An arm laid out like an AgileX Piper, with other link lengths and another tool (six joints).
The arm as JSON. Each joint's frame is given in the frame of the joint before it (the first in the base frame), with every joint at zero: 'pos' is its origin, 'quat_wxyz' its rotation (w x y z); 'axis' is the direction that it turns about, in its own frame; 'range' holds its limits. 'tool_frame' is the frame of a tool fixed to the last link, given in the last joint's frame.
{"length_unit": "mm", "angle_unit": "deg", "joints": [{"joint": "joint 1", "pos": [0.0, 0.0, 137.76], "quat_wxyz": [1.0, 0.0, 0.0, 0.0], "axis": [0.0, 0.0, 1.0], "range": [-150.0, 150.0]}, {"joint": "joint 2", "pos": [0.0, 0.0, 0.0], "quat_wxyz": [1.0, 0.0, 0.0, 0.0], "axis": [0.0, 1.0, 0.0], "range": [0.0, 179.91]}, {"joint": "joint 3", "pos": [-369.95, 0.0, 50.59], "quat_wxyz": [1.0, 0.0, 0.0, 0.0], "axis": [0.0, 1.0, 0.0], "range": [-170.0, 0.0]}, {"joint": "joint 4", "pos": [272.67, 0.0, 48.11], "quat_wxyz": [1.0, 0.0, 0.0, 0.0], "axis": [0.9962, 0.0, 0.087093], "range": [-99.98, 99.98]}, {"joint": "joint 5", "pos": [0.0, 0.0, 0.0], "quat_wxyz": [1.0, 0.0, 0.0, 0.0], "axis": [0.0, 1.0, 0.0], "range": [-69.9, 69.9]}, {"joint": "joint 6", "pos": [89.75, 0.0, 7.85], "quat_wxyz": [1.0, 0.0, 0.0, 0.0], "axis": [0.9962, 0.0, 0.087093], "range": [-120.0, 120.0]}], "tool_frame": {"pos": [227.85, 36.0, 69.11], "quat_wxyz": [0.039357, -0.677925, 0.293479, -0.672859]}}
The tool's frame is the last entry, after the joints.
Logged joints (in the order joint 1, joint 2, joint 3, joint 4, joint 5, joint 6), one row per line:
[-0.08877, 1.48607, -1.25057, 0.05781, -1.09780, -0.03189]
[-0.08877, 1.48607, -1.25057, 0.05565, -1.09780, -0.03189]
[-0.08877, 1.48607, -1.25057, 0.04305, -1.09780, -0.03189]
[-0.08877, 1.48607, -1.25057, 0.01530, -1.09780, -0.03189]
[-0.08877, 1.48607, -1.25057, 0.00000, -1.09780, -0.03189]
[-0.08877, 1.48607, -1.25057, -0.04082, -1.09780, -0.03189]
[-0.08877, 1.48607, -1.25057, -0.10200, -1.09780, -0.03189]
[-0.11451, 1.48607, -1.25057, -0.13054, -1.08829, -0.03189]
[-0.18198, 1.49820, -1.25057, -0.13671, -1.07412, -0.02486]
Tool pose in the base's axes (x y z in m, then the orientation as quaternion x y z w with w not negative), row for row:
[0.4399, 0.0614, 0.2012, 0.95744, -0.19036, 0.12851, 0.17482]
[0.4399, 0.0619, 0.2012, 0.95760, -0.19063, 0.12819, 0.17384]
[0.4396, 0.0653, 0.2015, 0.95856, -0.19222, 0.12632, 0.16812]
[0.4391, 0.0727, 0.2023, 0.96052, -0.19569, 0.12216, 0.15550]
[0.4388, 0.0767, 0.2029, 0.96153, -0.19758, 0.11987, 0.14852]
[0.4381, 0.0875, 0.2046, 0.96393, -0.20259, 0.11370, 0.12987]
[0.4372, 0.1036, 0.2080, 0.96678, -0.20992, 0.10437, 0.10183]
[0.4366, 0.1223, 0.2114, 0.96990, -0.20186, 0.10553, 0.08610]
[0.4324, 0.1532, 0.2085, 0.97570, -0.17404, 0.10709, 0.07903]
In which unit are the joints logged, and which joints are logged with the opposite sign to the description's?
The joints are logged in radians. Opposite sign: joint 1, joint 4, joint 5.
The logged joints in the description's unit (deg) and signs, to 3 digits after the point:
[5.086, 85.146, -71.652, -3.312, 62.899, -1.827]
[5.086, 85.146, -71.652, -3.189, 62.899, -1.827]
[5.086, 85.146, -71.652, -2.467, 62.899, -1.827]
[5.086, 85.146, -71.652, -0.877, 62.899, -1.827]
[5.086, 85.146, -71.652, 0.000, 62.899, -1.827]
[5.086, 85.146, -71.652, 2.339, 62.899, -1.827]
[5.086, 85.146, -71.652, 5.844, 62.899, -1.827]
[6.561, 85.146, -71.652, 7.479, 62.354, -1.827]
[10.427, 85.841, -71.652, 7.833, 61.543, -1.424]

